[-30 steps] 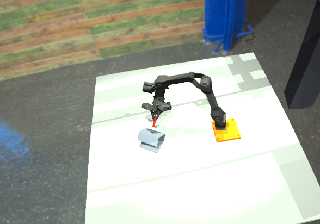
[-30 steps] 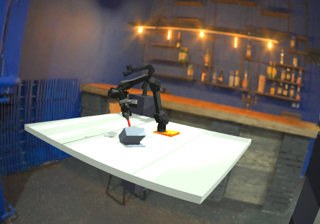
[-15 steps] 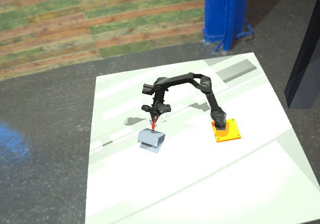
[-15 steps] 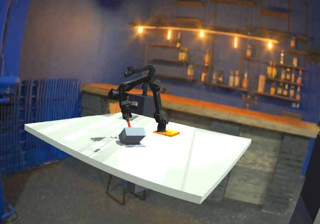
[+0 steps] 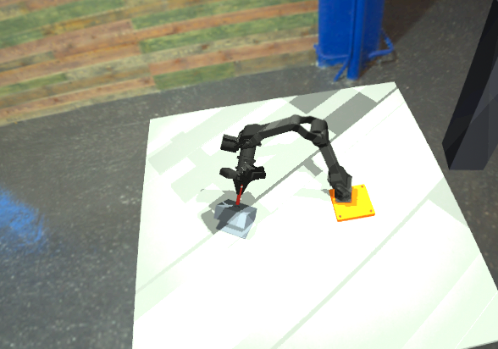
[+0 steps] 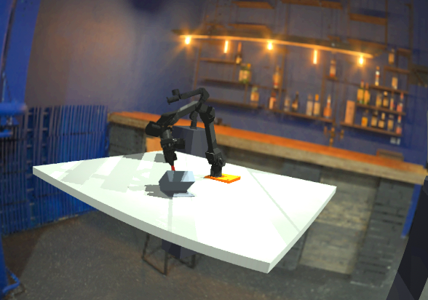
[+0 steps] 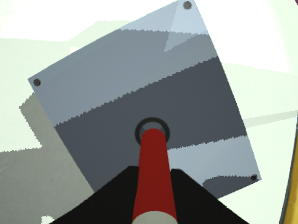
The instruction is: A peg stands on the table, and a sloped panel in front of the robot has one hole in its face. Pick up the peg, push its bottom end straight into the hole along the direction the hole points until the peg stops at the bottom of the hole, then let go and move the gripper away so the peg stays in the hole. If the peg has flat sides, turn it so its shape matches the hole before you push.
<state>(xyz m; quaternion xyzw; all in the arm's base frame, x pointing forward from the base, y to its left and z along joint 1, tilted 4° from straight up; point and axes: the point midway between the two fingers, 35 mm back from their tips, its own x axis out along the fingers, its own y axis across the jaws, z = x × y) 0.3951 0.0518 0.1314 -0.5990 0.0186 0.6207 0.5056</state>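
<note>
Right now the sloped panel is 6 cm below my gripper tip, 5 cm to the left of it and 2 cm ahead of it. Also, from my gripper tip: red peg 1 cm to the right, 1 cm above.
</note>
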